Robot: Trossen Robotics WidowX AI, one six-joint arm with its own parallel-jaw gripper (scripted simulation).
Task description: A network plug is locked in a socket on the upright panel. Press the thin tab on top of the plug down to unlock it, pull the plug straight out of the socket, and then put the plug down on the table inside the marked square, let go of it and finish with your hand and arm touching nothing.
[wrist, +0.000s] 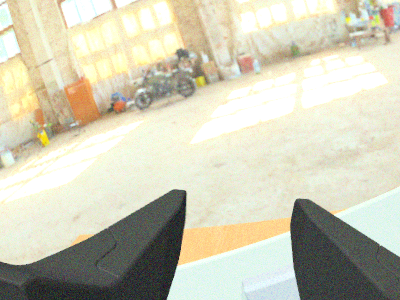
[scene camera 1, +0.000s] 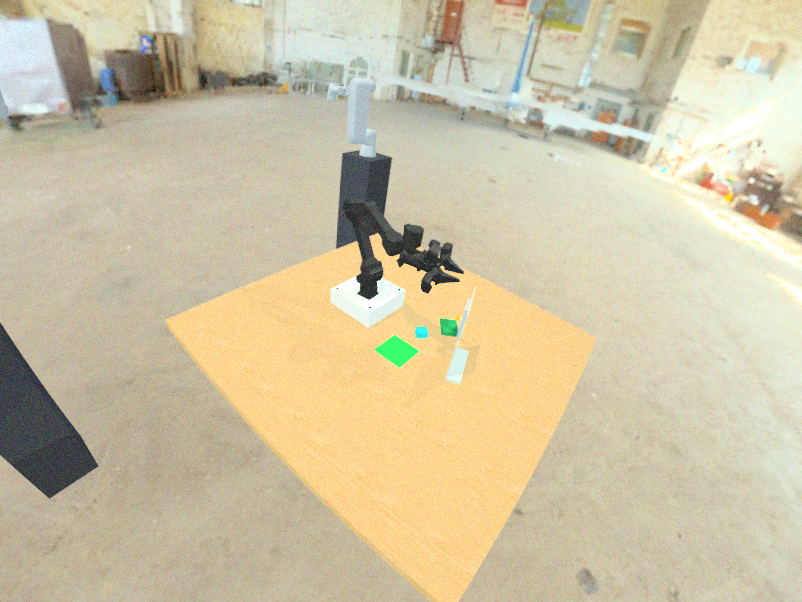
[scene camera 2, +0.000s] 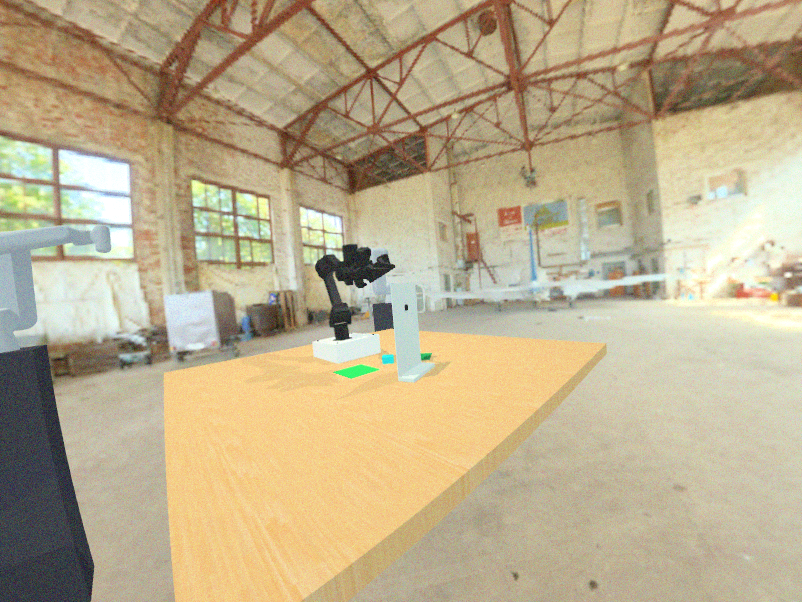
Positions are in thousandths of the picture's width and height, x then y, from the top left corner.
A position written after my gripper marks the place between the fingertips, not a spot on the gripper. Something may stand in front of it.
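Looking for my gripper, I find it in the wrist view (601, 695), and I can see it as well in scene camera 1 (577, 459) and in scene camera 2 (488, 446).
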